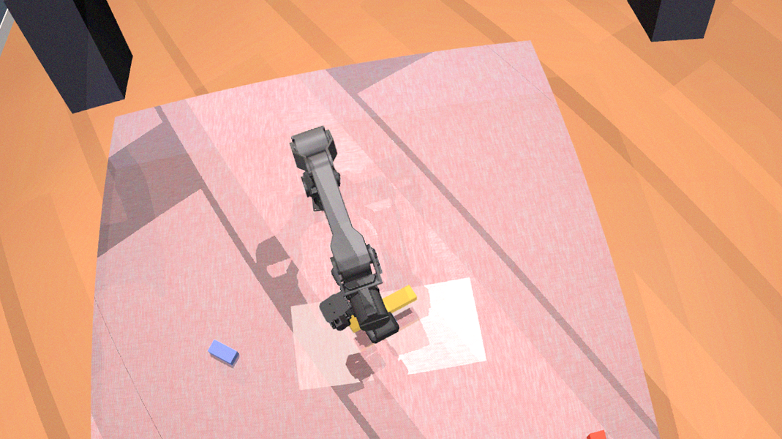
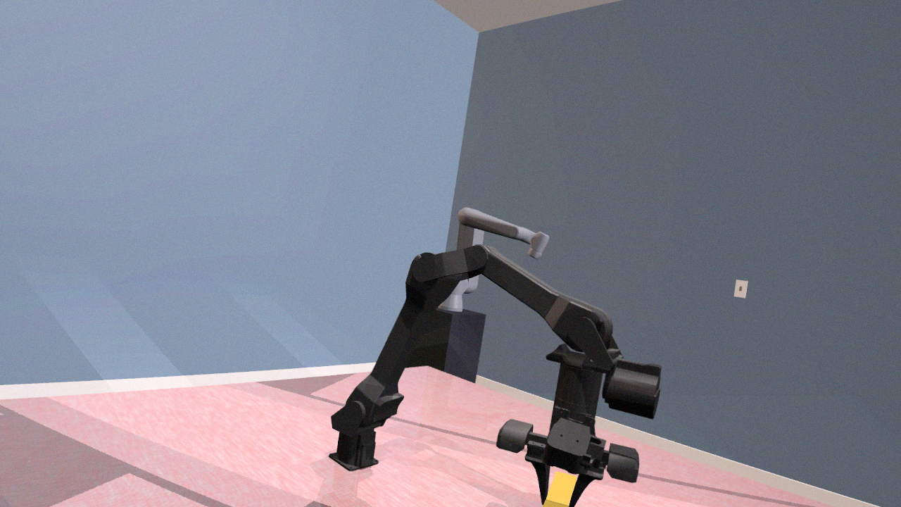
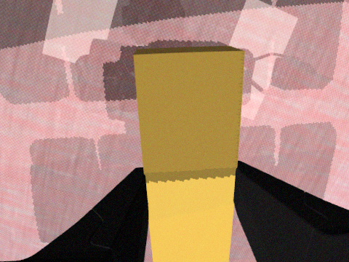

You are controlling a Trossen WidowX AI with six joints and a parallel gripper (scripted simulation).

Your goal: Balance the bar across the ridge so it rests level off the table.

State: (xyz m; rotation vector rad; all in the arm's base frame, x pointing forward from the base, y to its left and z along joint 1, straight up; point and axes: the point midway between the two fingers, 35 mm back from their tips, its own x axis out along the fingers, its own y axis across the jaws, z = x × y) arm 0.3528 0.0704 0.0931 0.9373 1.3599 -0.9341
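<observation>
My gripper tip is 10 mm past the yellow bar and 30 mm to the right of it. Also, from my gripper tip: ridge 10 mm behind, 30 mm to the left, 10 mm below; then red block 390 mm ahead, 430 mm to the left, 40 mm below; then light blue block 20 mm ahead, 350 mm to the right, 50 mm below.
</observation>
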